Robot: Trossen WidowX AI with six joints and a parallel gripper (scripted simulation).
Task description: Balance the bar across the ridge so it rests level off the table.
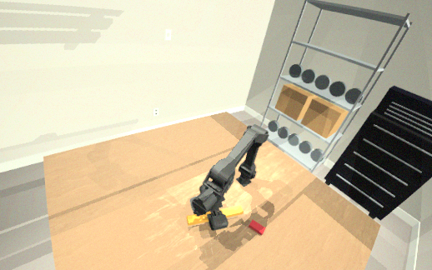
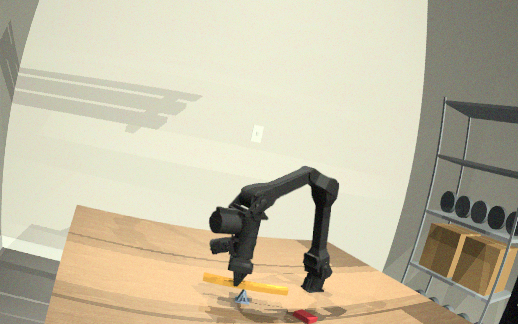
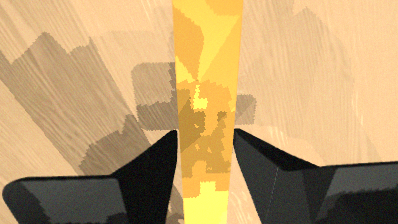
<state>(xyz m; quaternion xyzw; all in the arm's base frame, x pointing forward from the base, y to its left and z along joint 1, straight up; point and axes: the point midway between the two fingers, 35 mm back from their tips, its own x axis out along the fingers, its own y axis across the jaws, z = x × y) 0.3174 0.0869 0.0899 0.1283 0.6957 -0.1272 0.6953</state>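
Right now the yellow bar is 30 mm behind my gripper tip and 10 mm to the left of it. Round my gripper tip: red block: 170 mm behind, 140 mm to the left, 50 mm below.
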